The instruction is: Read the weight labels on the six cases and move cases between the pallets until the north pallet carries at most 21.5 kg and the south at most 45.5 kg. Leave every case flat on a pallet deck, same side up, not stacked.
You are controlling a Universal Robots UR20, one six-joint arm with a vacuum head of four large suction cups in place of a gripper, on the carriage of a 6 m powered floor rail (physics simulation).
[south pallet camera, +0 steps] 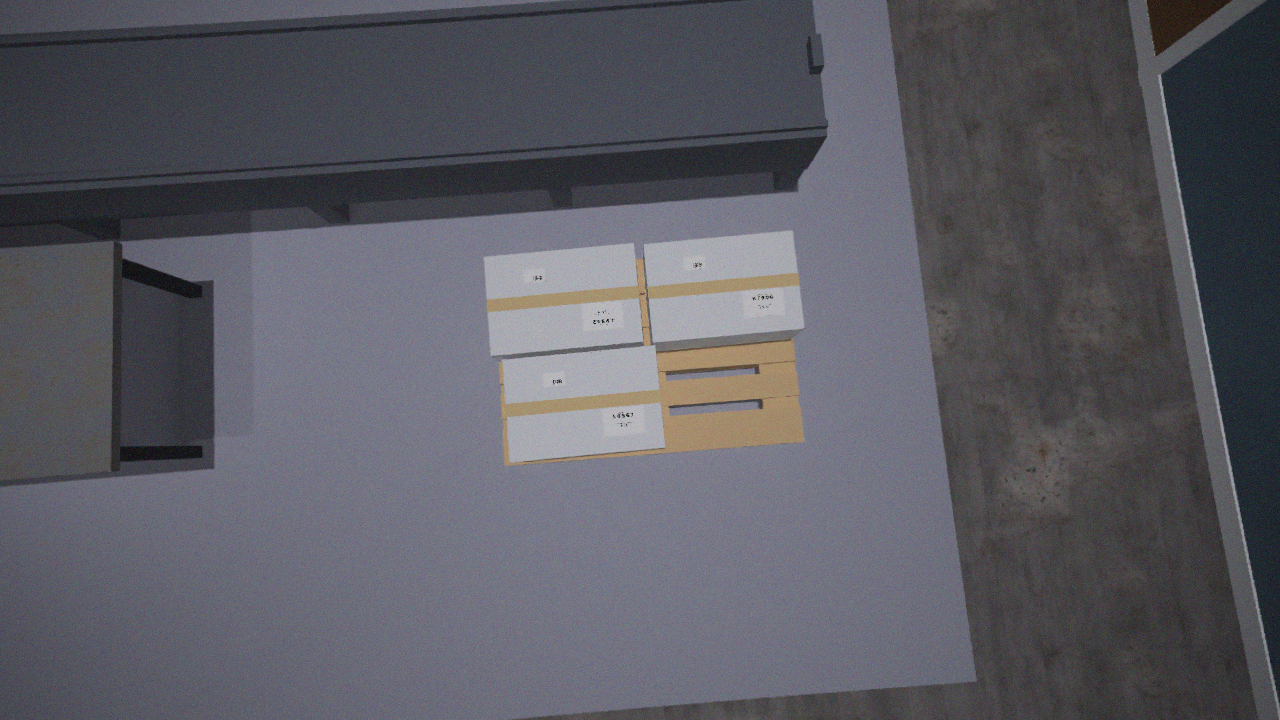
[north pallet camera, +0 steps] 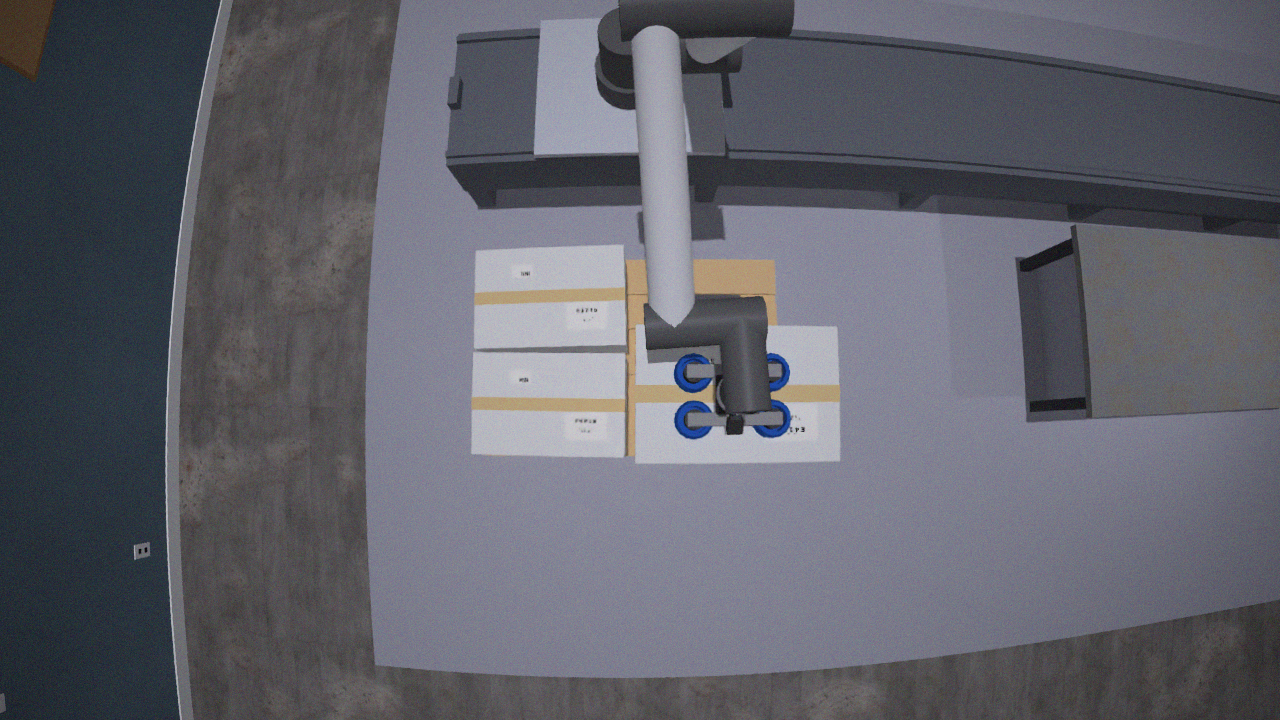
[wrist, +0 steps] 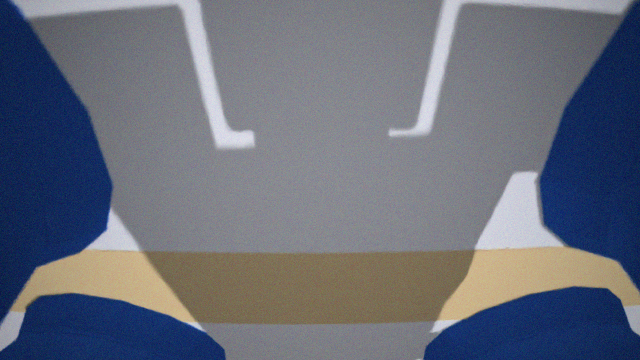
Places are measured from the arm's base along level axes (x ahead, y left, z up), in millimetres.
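Where they show: hand at its tool point: (wrist: 324,236).
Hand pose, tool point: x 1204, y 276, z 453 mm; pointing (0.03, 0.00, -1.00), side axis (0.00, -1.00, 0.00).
Note:
Each offset is from my tool point to the top centre of the thing. "*": to the spot under its first point. Level surfaces: height alone.
My vacuum head (north pallet camera: 733,395) (wrist: 320,225) is shut on a white case with a tan tape band @[dx -5, dy +24, dz +28 mm] (north pallet camera: 662,440) (wrist: 320,200). It holds the case level, raised above the front right part of the north pallet (north pallet camera: 716,275). The case's label is partly covered and reads "E41...". Two white cases, one at the back @[* dx -263, dy -651, dz -600 mm] (north pallet camera: 528,333) and one in front @[* dx +127, dy -650, dz -597 mm] (north pallet camera: 528,440), fill the left side of that pallet. The south pallet (south pallet camera: 733,429) carries three cases: back left (south pallet camera: 537,338), back right (south pallet camera: 684,315) and front left (south pallet camera: 554,438). Its front right quarter is bare deck. Their weights are too small to read.
The grey floor rail (north pallet camera: 895,107) (south pallet camera: 358,107) runs behind both pallets, with the white carriage plate (north pallet camera: 572,107) at its north end. A table @[dz -493 mm] (north pallet camera: 1181,322) (south pallet camera: 53,358) stands between the pallets. The back right of the north pallet shows bare boards, partly hidden by the arm.

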